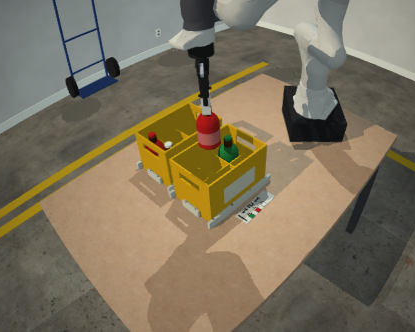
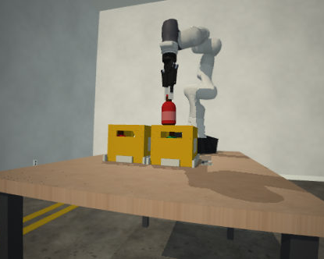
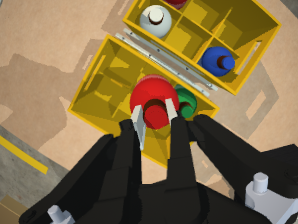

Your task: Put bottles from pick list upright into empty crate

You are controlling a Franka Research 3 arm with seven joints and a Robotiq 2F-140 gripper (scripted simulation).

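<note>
Right now my hand is 80 mm above the red-label bottle. Also, from my hand: white-capped bottle: 90 mm ahead, 120 mm to the right, 260 mm below; blue-label bottle: 80 mm behind, 140 mm to the right, 260 mm below; green bottle: 90 mm behind, 10 mm to the right, 260 mm below.
</note>
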